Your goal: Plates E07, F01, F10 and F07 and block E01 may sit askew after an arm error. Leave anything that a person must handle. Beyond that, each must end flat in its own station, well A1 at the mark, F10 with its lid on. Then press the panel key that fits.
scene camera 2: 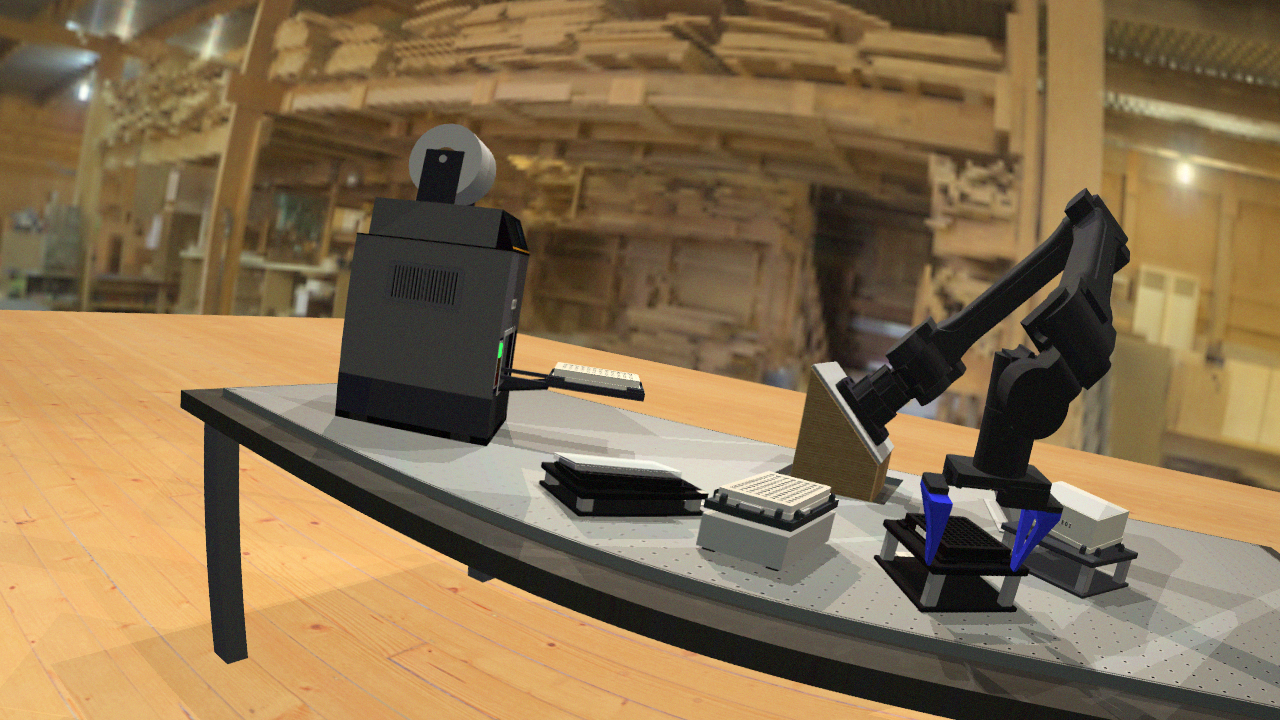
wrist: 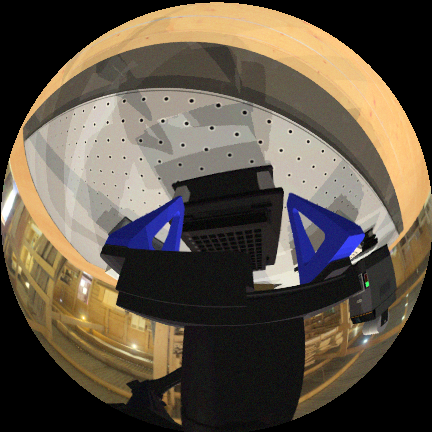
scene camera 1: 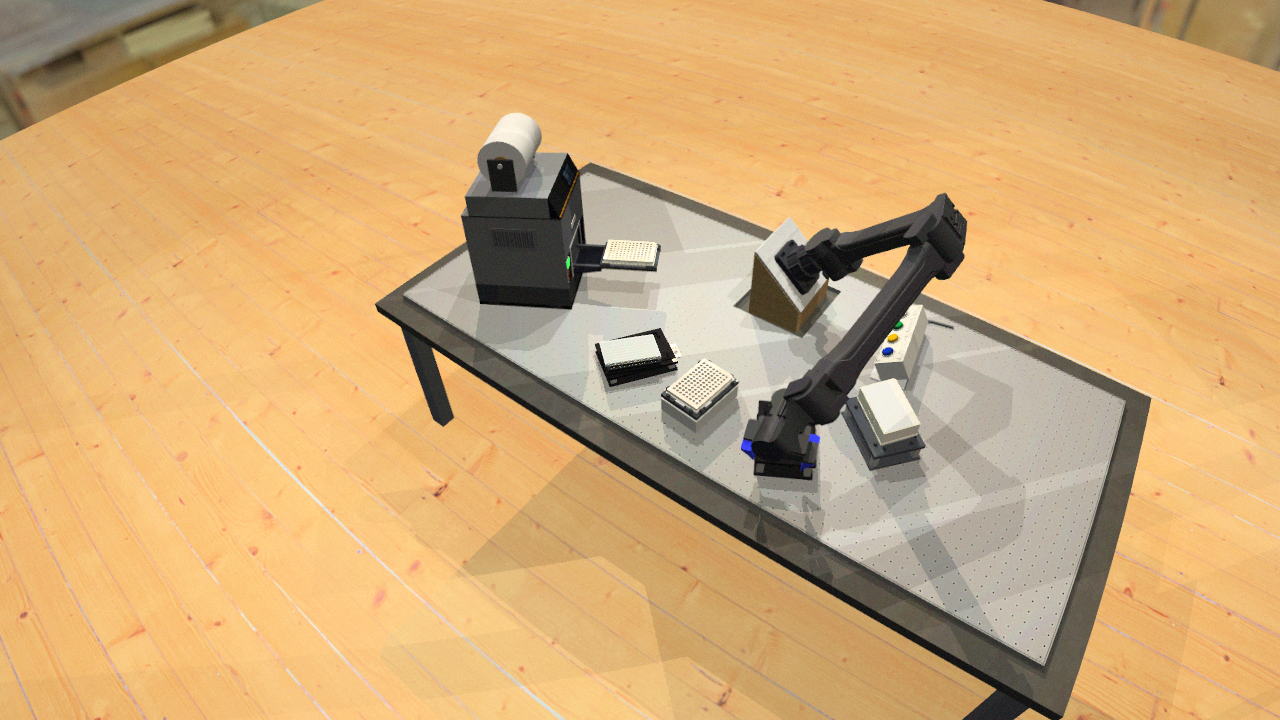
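Note:
My gripper [scene camera 2: 973, 566] [wrist: 236, 198] is open and points down, its blue fingers on either side of a black well plate [scene camera 2: 964, 539] [wrist: 227, 242] on a black raised stand; the arm hides this plate in scene camera 1. A white-topped plate [scene camera 1: 629, 351] [scene camera 2: 617, 464] lies turned and looks tilted on its black station. A cream plate [scene camera 1: 701, 385] [scene camera 2: 776, 492] sits on a pale block station. Another cream plate [scene camera 1: 631, 251] [scene camera 2: 597, 371] lies on the instrument's tray. A white block [scene camera 1: 888, 410] [scene camera 2: 1087, 516] sits on a dark raised stand. Labels are unreadable.
The key panel [scene camera 1: 902, 344] with coloured keys stands behind the white block. The dark instrument [scene camera 1: 520, 255] [scene camera 2: 429, 331] with a white roll and green light stands at the far left. The arm's wedge mount [scene camera 1: 780, 291] [scene camera 2: 836, 438] stands toward the table's back edge.

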